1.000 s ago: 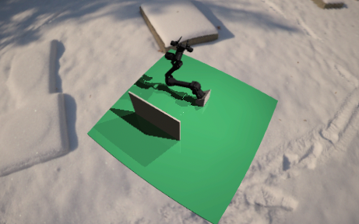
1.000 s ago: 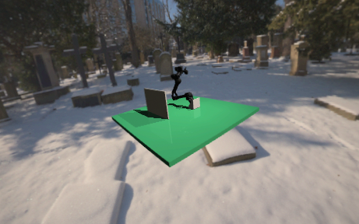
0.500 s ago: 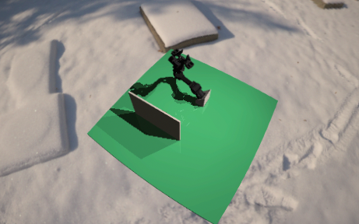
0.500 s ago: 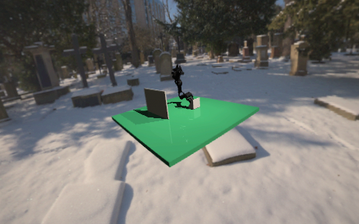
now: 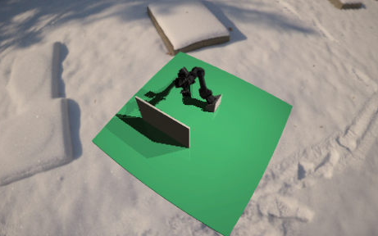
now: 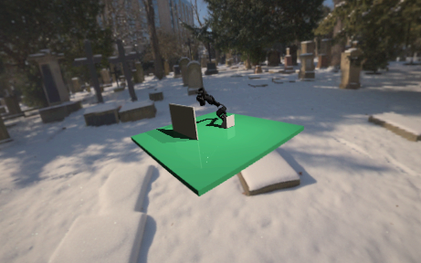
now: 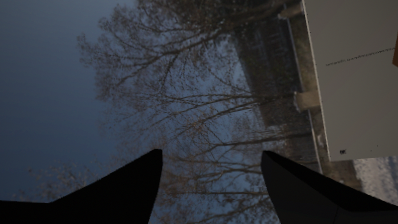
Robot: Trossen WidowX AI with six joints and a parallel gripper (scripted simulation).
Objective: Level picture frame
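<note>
Now: the picture frame 16 cm ahead of my gripper tip, 2 cm to the right of it and 21 cm below it. From my gripper tip the other things lie so: wall panel 17 cm ahead, 3 cm to the right, 22 cm below.
</note>
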